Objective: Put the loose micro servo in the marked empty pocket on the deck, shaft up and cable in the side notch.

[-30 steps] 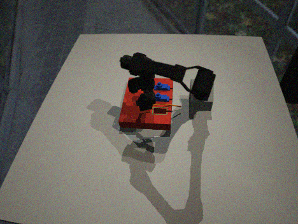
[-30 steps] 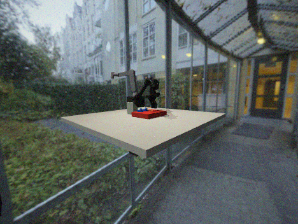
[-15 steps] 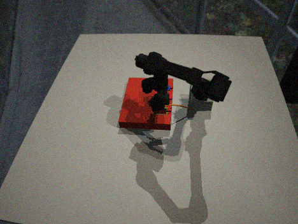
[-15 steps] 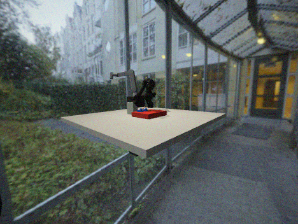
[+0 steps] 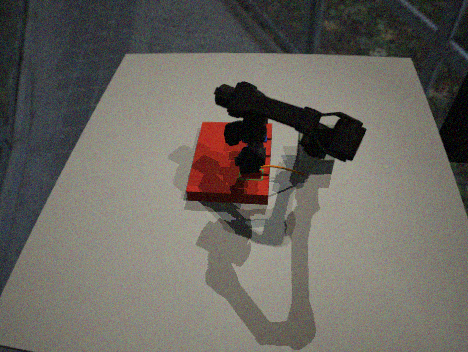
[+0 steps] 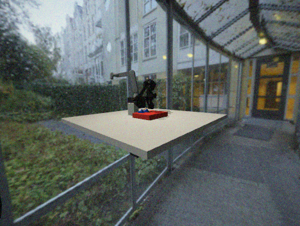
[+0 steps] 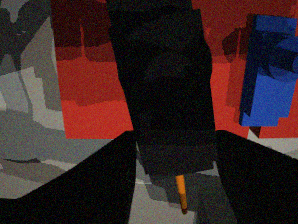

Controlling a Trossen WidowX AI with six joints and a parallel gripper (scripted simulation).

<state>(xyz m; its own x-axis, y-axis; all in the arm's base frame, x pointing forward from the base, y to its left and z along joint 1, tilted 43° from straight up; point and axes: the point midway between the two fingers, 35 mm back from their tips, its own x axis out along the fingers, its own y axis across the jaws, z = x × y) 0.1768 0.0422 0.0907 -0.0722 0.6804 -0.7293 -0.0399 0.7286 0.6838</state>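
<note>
My gripper tip is 130 mm short of the red deck, 100 mm above it and 70 mm to the left of it.
</note>
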